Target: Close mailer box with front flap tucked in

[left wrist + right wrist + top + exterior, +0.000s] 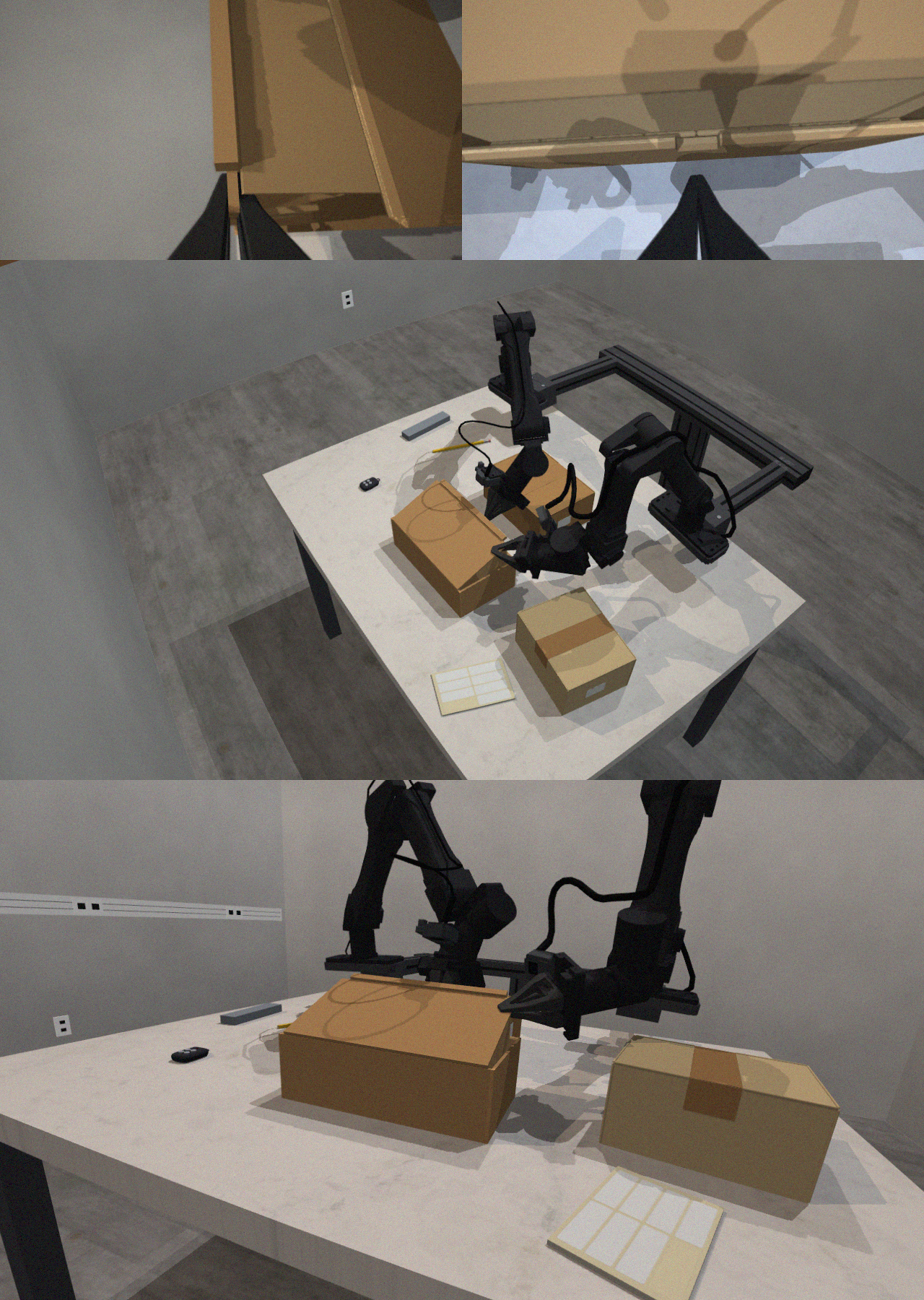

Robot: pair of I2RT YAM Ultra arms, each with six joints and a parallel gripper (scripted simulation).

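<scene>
Now: the grey block 15 cm ahead of my right hand and 8 cm below it. The rest, counted from my right hand: key fob (13 cm ahead, 37 cm to the right, 9 cm below); label sheet (25 cm ahead, 31 cm to the left, 9 cm below); pencil (17 cm behind, 37 cm to the right, 9 cm below).
</scene>
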